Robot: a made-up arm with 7 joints.
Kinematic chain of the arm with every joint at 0, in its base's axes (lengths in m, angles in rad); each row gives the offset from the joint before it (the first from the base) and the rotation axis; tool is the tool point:
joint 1: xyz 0 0 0.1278 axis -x
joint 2: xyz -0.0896 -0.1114 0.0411 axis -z
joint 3: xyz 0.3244 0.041 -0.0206 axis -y
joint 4: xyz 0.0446 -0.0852 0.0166 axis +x
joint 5: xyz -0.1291 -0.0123 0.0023 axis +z
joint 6: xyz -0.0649 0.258 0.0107 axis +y
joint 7: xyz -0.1 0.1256 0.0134 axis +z
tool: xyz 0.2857 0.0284 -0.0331
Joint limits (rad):
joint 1: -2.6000..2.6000
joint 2: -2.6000..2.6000
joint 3: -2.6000..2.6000
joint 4: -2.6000..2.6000
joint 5: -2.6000..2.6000
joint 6: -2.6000..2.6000
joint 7: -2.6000..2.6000
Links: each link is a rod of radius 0.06 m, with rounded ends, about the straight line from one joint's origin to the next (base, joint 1, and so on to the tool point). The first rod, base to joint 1, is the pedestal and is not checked.
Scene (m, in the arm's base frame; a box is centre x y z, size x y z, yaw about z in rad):
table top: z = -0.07
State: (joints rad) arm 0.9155 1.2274 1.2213 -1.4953 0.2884 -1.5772 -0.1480
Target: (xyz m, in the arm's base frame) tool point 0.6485 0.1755 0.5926
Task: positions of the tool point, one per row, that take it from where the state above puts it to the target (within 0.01 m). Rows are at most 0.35 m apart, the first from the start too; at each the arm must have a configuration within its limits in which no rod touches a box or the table.
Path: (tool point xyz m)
1: 0.4076 -0.4280 0.5910
2: 0.5531 -0.1472 0.6870
3: 0.6485 0.1755 0.5926

